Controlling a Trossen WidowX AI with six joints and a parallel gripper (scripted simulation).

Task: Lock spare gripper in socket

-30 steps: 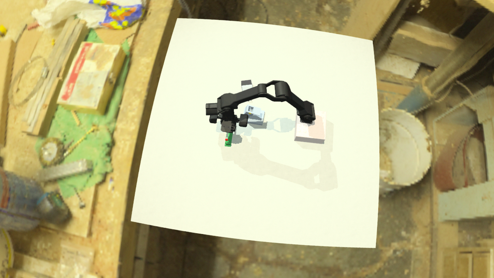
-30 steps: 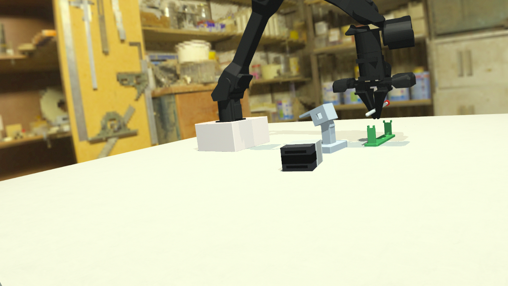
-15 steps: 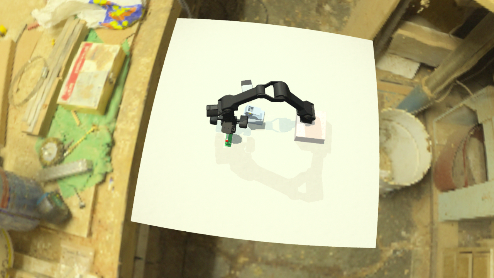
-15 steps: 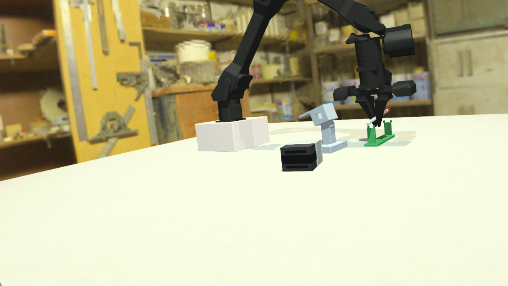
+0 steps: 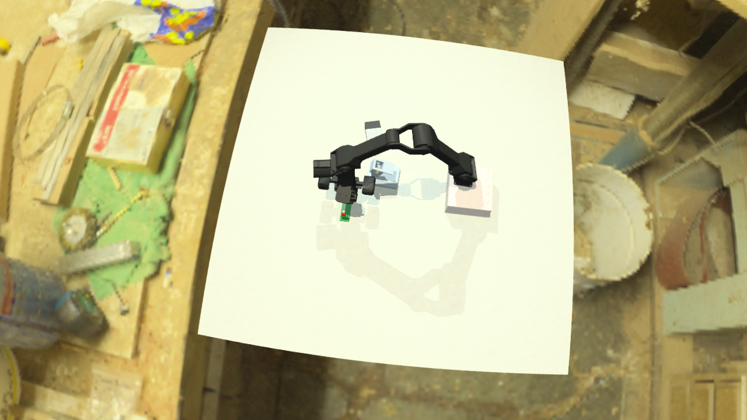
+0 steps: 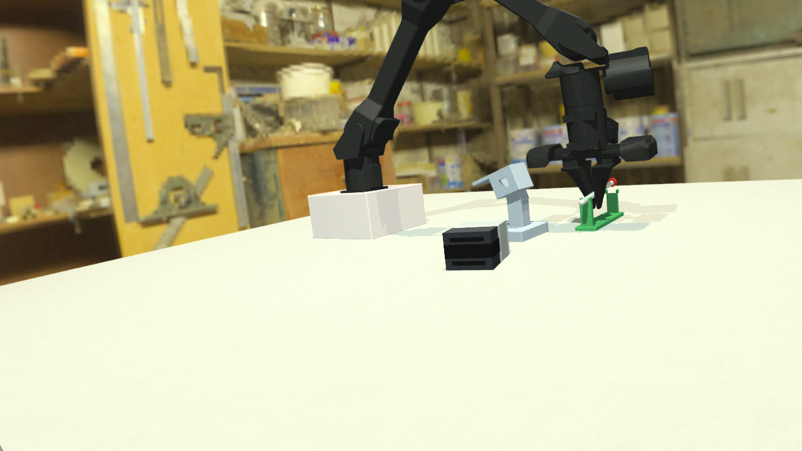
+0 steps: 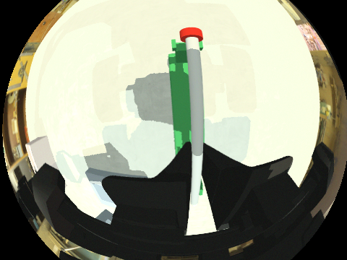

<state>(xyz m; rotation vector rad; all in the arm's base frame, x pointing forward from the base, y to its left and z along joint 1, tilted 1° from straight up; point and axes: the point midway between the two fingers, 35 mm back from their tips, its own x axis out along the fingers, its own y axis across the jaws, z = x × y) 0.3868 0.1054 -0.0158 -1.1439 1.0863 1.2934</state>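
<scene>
Right now the green cradle is 20 mm to the left of my gripper tip. The rest, counted from my gripper tip: spare gripper 50 mm behind, 240 mm to the right; grey mount 100 mm behind, 90 mm to the right, 30 mm above.
</scene>
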